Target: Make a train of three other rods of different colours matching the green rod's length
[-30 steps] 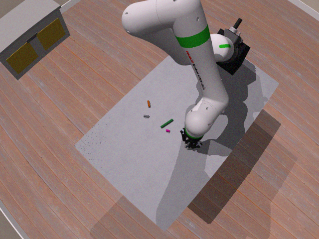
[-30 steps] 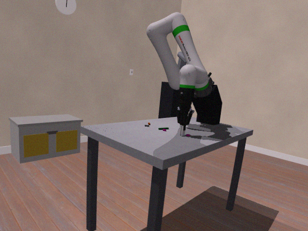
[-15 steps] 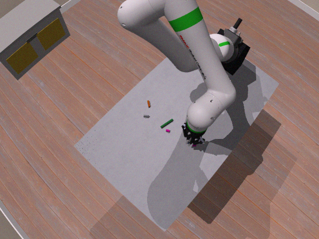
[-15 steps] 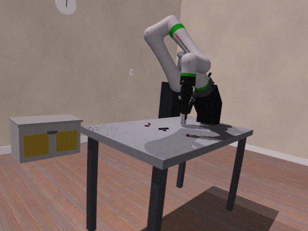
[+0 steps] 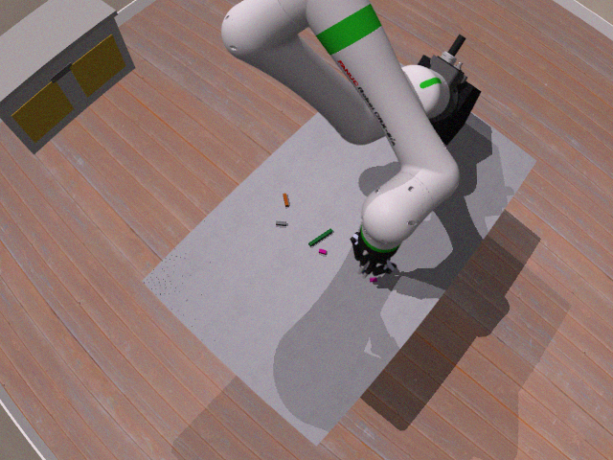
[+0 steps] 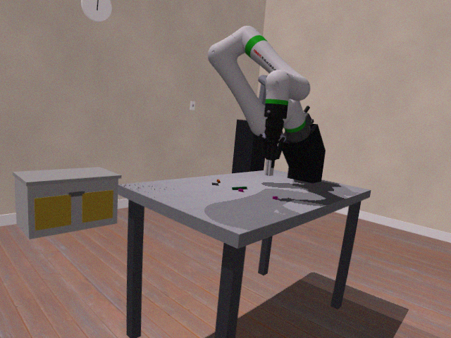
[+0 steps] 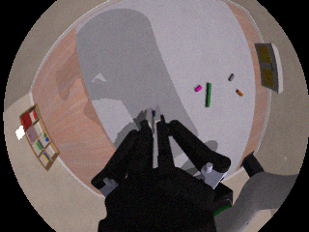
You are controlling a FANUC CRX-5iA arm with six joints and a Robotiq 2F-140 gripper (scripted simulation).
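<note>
Now: the grey rod 2 cm ahead of my hand, 29 cm to the right of it and 13 cm below it. Also, from my hand: small blue rod 3 cm below; then orange rod 5 cm behind, 33 cm to the right, 13 cm below; then green rod 3 cm behind, 17 cm to the right, 13 cm below.
</note>
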